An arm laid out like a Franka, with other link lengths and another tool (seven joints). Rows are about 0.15 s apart.
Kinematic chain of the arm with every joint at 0, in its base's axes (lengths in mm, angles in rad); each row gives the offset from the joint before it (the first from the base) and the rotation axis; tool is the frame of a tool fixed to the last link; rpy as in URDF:
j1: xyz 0 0 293 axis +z
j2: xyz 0 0 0 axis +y
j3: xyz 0 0 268.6 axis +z
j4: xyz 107.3 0 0 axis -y
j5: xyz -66 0 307.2 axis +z
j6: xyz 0 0 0 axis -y
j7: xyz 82.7 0 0 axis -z
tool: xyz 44 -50 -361.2 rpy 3.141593 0.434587 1.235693
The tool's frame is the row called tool.
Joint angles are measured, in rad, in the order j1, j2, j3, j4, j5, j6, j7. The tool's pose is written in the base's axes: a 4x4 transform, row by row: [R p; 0 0 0 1], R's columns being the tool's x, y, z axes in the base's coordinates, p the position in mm. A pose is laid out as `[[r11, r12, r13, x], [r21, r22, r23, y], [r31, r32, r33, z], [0, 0, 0, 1]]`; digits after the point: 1 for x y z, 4 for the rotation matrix.
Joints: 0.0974 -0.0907 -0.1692 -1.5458 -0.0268 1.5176 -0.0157
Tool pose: [[0.3727, 0.9218, -0.1067, 524.1], [0.8312, -0.3827, -0.4033, -97.0], [-0.4126, 0.0616, -0.9088, 318.6], [0, 0, 0, 1]]
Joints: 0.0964 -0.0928 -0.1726 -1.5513 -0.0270 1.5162 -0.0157
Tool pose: [[0.3743, 0.9204, -0.1128, 521.8], [0.8299, -0.3867, -0.4021, -99.2], [-0.4137, 0.0569, -0.9086, 316.9], [0, 0, 0, 1]]
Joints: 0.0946 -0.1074 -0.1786 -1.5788 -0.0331 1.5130 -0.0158
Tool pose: [[0.3738, 0.9182, -0.1310, 512.4], [0.8263, -0.3939, -0.4026, -104.7], [-0.4213, 0.0422, -0.9060, 311.9], [0, 0, 0, 1]]
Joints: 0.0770 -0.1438 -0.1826 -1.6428 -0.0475 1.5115 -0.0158
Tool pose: [[0.3784, 0.9105, -0.1670, 491.6], [0.8163, -0.4133, -0.4035, -118.5], [-0.4364, 0.0163, -0.8996, 302.3], [0, 0, 0, 1]]
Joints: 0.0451 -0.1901 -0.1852 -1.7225 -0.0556 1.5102 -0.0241
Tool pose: [[0.3824, 0.9002, -0.2084, 464.8], [0.8093, -0.4352, -0.3945, -133.9], [-0.4458, -0.0178, -0.8950, 290.2], [0, 0, 0, 1]]
